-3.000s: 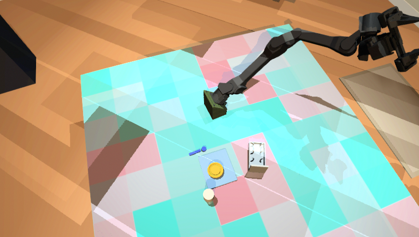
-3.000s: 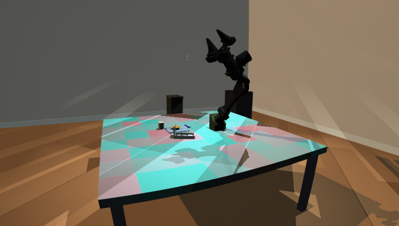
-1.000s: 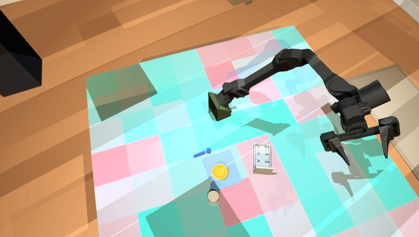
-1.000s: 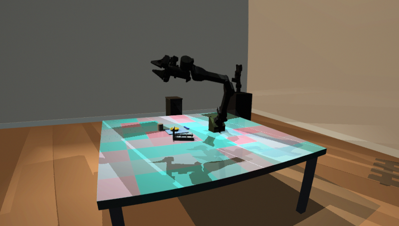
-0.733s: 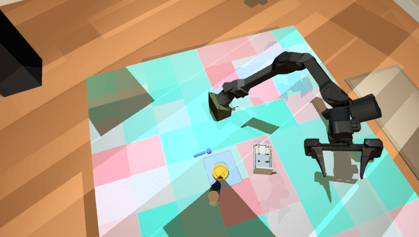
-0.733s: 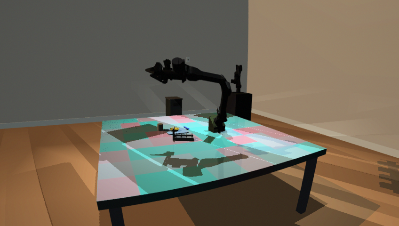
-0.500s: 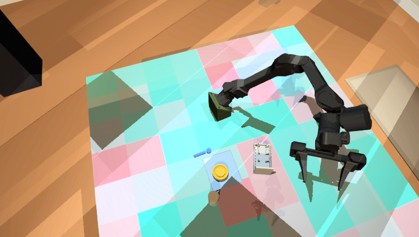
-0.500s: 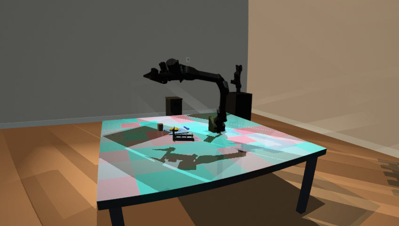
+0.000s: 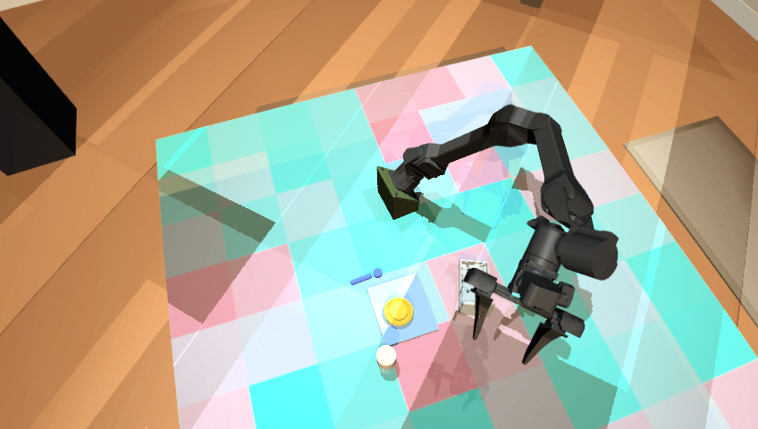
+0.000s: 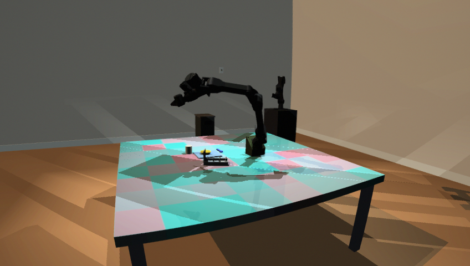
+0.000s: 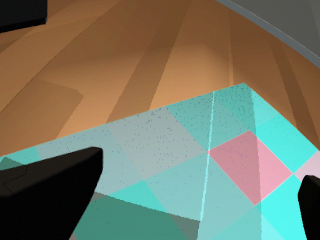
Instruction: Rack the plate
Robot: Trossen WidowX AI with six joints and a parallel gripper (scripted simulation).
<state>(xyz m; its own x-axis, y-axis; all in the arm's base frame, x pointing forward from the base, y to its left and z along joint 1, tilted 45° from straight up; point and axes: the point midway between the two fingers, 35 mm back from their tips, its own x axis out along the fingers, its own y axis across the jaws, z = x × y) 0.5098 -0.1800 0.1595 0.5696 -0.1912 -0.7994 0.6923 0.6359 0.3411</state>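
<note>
The yellow plate is 21 cm behind my gripper tip, 8 cm to the right of it and 32 cm below it. From my gripper tip the other things lie so: cup (12 cm behind, 15 cm to the right, 31 cm below); then dish rack (20 cm behind, 11 cm to the left, 31 cm below); then light blue mat (22 cm behind, 7 cm to the right, 33 cm below).
</note>
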